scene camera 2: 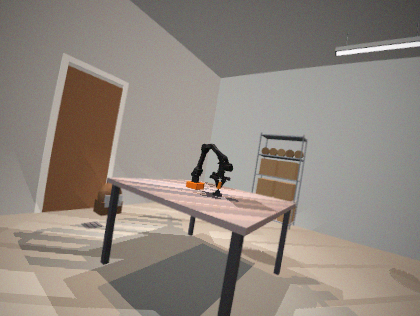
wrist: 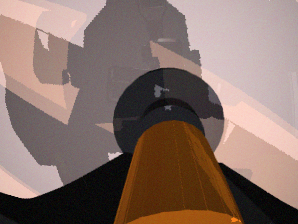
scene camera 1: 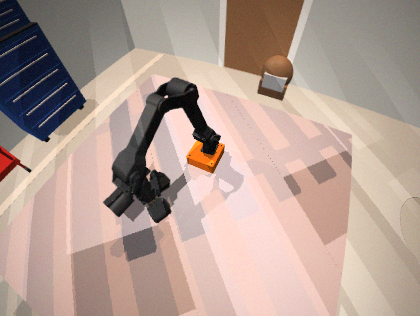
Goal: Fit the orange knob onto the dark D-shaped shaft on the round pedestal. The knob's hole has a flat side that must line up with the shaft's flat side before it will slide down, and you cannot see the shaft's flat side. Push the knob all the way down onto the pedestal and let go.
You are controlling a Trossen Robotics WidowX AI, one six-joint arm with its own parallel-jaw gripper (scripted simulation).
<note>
My gripper [scene camera 1: 155,204] holds an orange knob. I also see a round pedestal [wrist: 164,94].
My gripper is seen too in the wrist view [wrist: 172,166].
</note>
